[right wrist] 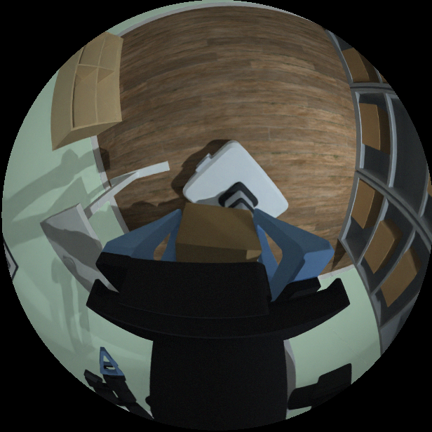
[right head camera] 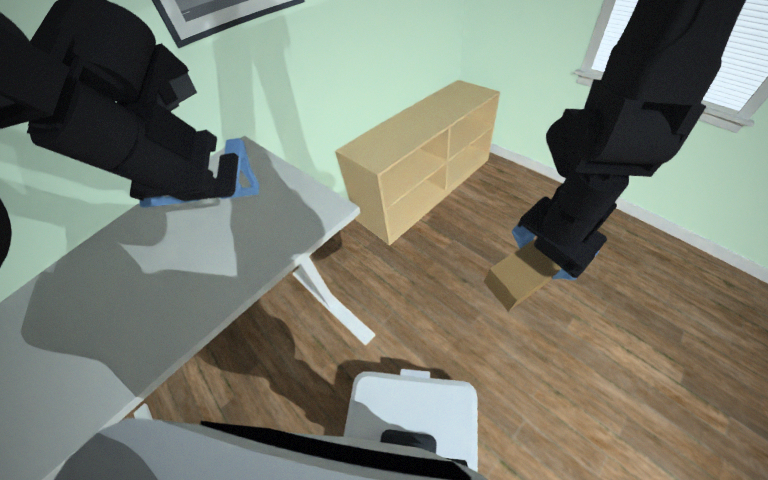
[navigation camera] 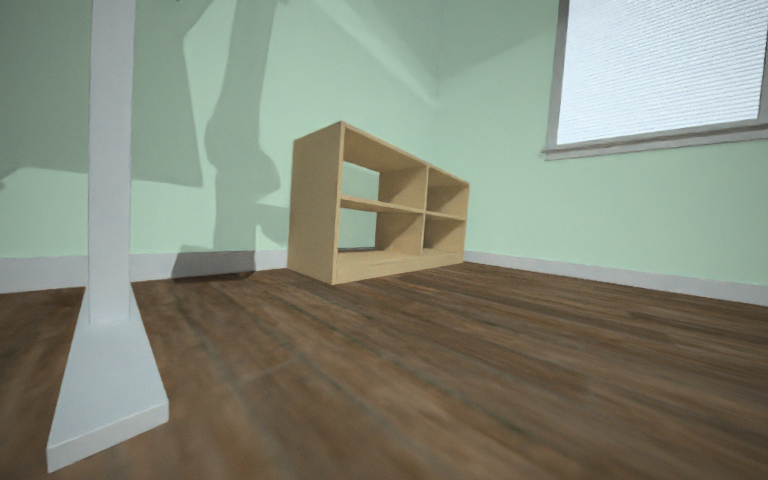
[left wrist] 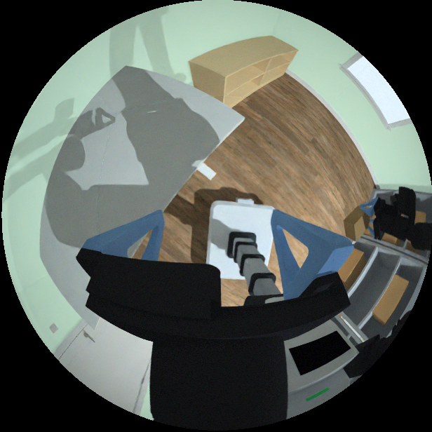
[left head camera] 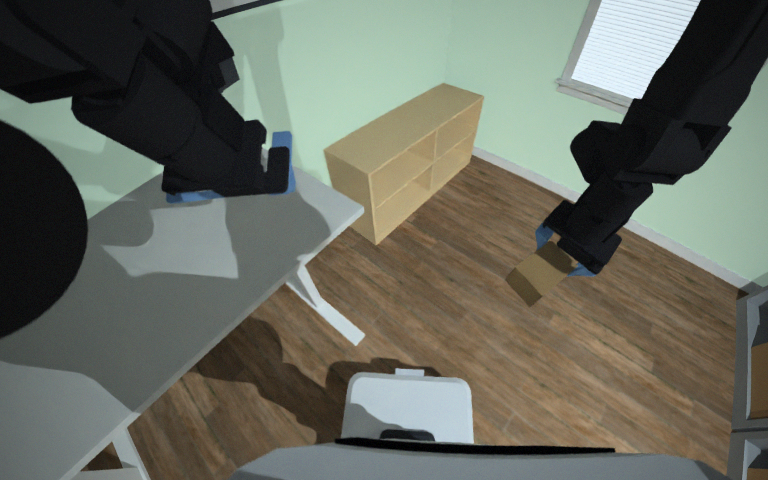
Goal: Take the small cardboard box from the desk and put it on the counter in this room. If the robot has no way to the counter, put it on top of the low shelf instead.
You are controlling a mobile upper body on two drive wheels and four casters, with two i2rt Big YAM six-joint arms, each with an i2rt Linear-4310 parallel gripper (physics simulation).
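Places are measured from the left arm's base along level axes (x ahead, y left, z up), in millimetres.
Where they show: left gripper, fingertip midpoint: (right head camera: 227,192) (left head camera: 258,189); right gripper, fingertip midpoint: (right head camera: 538,263) (left head camera: 553,262).
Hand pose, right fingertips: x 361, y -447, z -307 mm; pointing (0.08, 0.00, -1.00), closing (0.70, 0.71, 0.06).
Note:
After its pixels a point has its place.
The small cardboard box (left head camera: 535,277) @(x 310, y -388, z -276 mm) (right head camera: 518,275) @(x 318, y -399, z -275 mm) (left wrist: 354,225) (right wrist: 217,232) is held in the air above the floor. My right gripper (left head camera: 560,254) @(x 361, y -447, z -307 mm) (right head camera: 542,255) @(x 361, y -447, z -307 mm) (right wrist: 217,214) is shut on it, one blue finger on each side. My left gripper (left head camera: 235,185) (right head camera: 203,189) (left wrist: 217,215) is open and empty, above the desk (left head camera: 169,322) @(x 245, y 352, z -460 mm) (right head camera: 169,305) @(x 271, y 385, z -460 mm) in the head views. The low shelf (left head camera: 404,127) @(x 1647, y -149, z -800 mm) (right head camera: 419,127) @(x 1635, y -170, z -800 mm) (left wrist: 240,56) (right wrist: 90,133) (navigation camera: 314,206) @(x 1272, y 139, z -1113 mm) is light wood and stands against the green wall beyond the desk's far corner. I cannot make out a counter.
The desk's white leg (left head camera: 339,325) (right head camera: 345,316) (navigation camera: 110,169) @(x 707, y 296, z -1110 mm) stands on the floor left of the way to the shelf. My white base (left head camera: 407,399) @(x 222, y -219, z -1150 mm) (right head camera: 419,401) @(x 223, y -253, z -1150 mm) (right wrist: 235,165) is close to the desk. A grey rack (left head camera: 739,362) @(x 420, y -2169, z -1383 mm) with cardboard boxes is at the right. A window (left head camera: 628,45) @(x 1807, y -1391, z -300 mm) is in the wall.

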